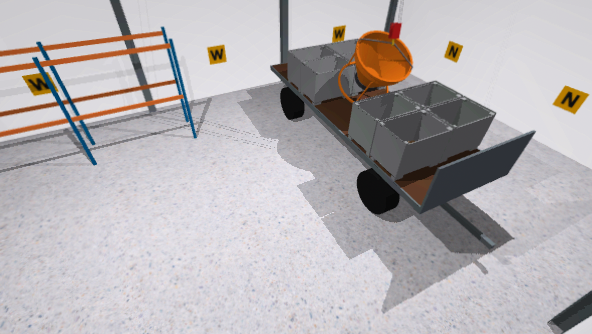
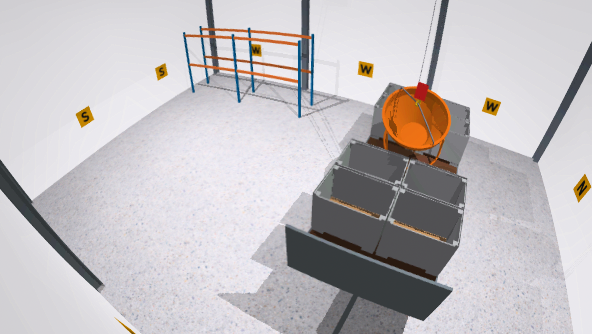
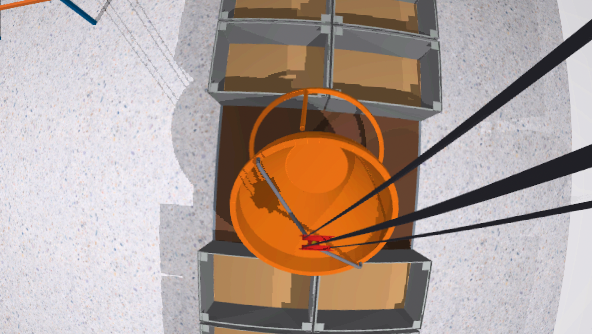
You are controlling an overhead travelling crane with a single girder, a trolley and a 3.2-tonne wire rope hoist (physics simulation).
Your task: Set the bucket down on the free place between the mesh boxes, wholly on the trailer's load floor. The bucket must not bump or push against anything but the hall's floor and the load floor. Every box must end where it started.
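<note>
The orange bucket (image 1: 384,57) (image 2: 412,131) (image 3: 320,165) is strongly tilted, its open mouth leaning toward the near mesh boxes (image 1: 425,152) (image 2: 345,215) (image 3: 209,287). Its foot ring is swung toward the far mesh boxes (image 1: 315,82) (image 2: 454,142) (image 3: 431,77). From above, the ring overlaps the far boxes' edge and the rim overlaps the near boxes' edge. Contact cannot be told. The brown load floor (image 1: 332,116) (image 3: 402,137) shows beneath. The crane hook (image 1: 393,42) (image 2: 418,102) (image 3: 313,243), under its red block, holds the bucket's grey bail close to the rim's lower side.
The trailer's grey headboard (image 1: 475,172) (image 2: 365,277) stands beyond the near boxes. A blue and orange rack (image 1: 65,107) (image 2: 299,80) stands off to the trailer's side. Dark wall columns (image 1: 284,35) (image 2: 437,45) rise behind the far boxes.
</note>
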